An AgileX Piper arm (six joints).
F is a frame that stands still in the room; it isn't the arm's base.
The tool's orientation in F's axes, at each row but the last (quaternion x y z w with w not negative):
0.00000 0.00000 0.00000 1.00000
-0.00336 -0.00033 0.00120 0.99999
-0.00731 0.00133 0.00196 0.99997
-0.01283 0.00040 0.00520 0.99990
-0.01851 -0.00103 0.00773 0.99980
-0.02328 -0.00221 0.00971 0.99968
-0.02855 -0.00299 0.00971 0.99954
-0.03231 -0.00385 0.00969 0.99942
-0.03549 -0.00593 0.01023 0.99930
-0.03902 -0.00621 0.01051 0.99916
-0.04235 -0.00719 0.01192 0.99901
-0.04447 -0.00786 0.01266 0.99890
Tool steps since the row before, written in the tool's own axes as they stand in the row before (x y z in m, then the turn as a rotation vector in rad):
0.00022 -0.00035 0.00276 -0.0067 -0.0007 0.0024
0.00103 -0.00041 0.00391 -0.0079 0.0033 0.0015
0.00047 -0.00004 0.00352 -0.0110 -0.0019 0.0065
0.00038 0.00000 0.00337 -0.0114 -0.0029 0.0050
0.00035 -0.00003 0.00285 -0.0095 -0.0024 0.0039
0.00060 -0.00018 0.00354 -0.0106 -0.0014 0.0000
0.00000 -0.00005 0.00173 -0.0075 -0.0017 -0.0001
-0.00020 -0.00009 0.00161 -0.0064 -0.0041 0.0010
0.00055 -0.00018 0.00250 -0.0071 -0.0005 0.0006
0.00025 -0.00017 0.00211 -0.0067 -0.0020 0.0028
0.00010 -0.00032 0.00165 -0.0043 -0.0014 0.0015
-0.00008 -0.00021 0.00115 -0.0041 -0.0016 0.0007
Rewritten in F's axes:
0.00022 -0.00035 0.00276 -0.0067 -0.0007 0.0024
0.00103 -0.00038 0.00391 -0.0079 0.0033 0.0015
0.00048 0.00001 0.00352 -0.0110 -0.0018 0.0066
0.00038 0.00009 0.00337 -0.0114 -0.0029 0.0051
0.00034 0.00008 0.00285 -0.0095 -0.0024 0.0040
0.00059 0.00000 0.00355 -0.0106 -0.0016 0.0000
-0.00001 0.00005 0.00173 -0.0075 -0.0018 0.0000
-0.00021 0.00001 0.00161 -0.0063 -0.0042 0.0012
0.00052 0.00001 0.00251 -0.0071 -0.0006 0.0006
0.00023 0.00000 0.00212 -0.0067 -0.0019 0.0029
0.00008 -0.00018 0.00167 -0.0043 -0.0014 0.0016
-0.00009 -0.00011 0.00116 -0.0041 -0.0016 0.0008

